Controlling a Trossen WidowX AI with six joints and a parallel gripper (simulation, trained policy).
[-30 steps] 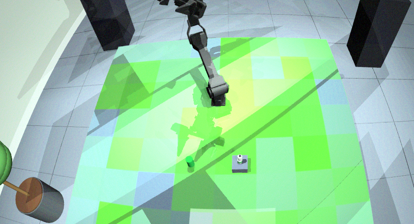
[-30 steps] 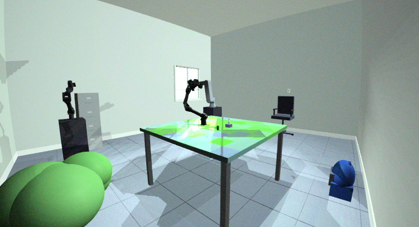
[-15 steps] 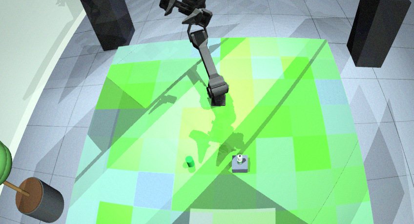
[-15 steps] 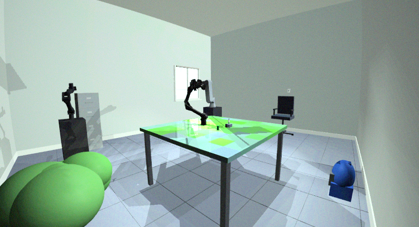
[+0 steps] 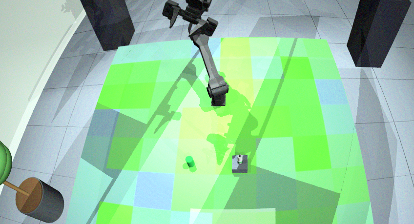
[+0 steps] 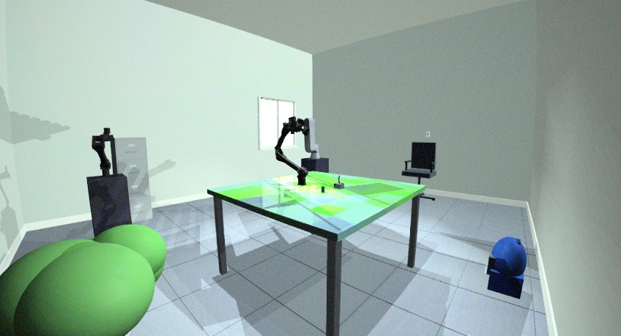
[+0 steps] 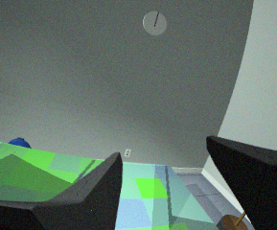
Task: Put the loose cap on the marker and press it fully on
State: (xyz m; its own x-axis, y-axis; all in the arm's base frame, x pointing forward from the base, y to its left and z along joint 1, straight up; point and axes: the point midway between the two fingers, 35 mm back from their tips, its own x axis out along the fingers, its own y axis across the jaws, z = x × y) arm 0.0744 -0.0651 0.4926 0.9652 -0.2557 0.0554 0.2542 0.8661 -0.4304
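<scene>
Right now the green cap is 47 cm below my gripper tip, 21 cm ahead of it and 2 cm to the right of it. From my gripper tip the other things lie so: grey holder block: 48 cm below, 22 cm ahead, 17 cm to the left.
</scene>
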